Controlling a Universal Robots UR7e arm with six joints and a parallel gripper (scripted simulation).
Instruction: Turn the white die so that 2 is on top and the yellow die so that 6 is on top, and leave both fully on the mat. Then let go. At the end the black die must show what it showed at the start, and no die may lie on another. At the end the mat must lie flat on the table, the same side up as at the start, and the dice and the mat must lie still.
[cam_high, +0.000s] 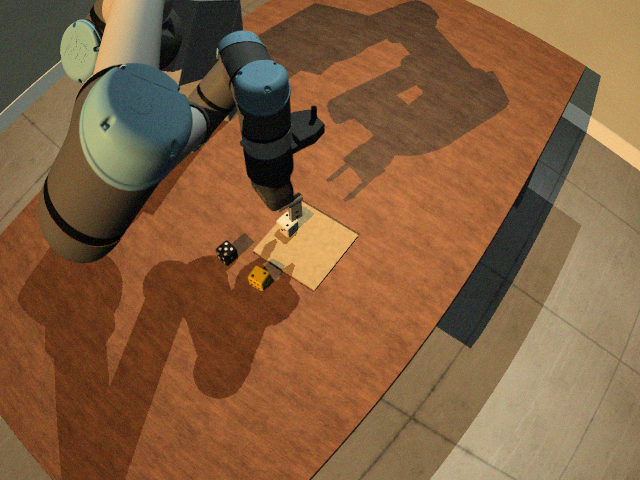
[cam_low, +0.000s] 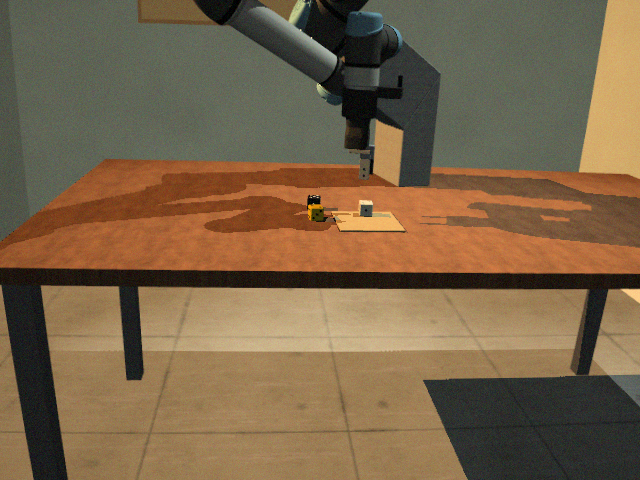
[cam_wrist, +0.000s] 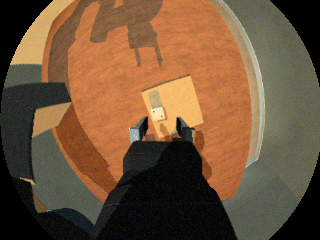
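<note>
Right now the yellow die is 11 cm to the right of my hand, 10 cm below it and 1 cm ahead of it. Also, from my hand: white die (9 cm below, 1 cm to the left, 1 cm behind); then tan mat (11 cm below, 4 cm ahead); then black die (10 cm to the right, 10 cm below, 7 cm behind).
</note>
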